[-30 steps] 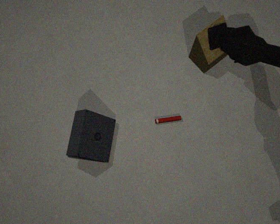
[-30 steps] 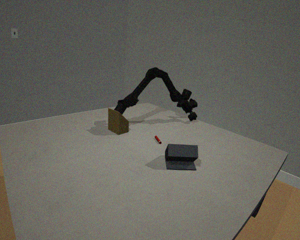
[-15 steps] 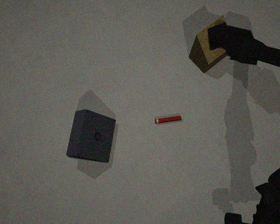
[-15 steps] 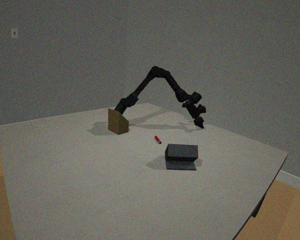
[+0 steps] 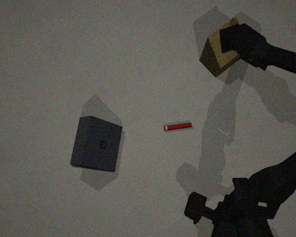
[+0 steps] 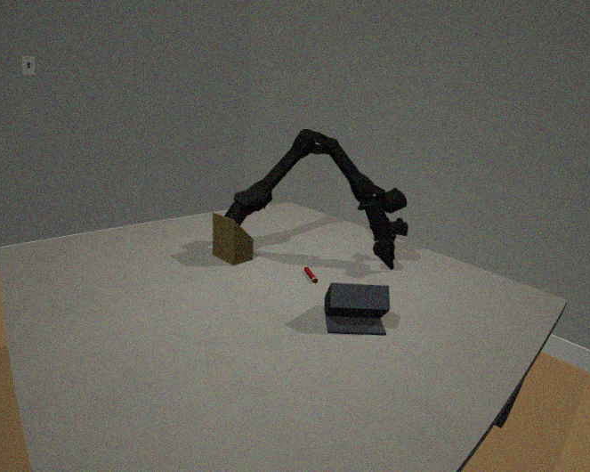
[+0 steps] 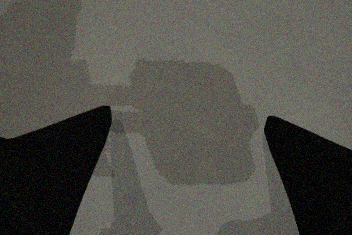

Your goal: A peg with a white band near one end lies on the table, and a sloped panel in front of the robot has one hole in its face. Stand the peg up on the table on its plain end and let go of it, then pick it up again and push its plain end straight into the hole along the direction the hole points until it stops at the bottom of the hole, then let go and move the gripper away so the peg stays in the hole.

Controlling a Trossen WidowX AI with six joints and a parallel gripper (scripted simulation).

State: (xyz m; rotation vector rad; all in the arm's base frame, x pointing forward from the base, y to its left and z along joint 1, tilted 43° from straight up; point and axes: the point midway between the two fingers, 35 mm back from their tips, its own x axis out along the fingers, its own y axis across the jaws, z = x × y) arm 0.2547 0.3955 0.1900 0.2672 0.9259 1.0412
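Now: the peg 4 cm behind my gripper tip and 30 cm to the right of it. Round my gripper tip: dark sloped panel 17 cm ahead, 34 cm to the right, 3 cm above.
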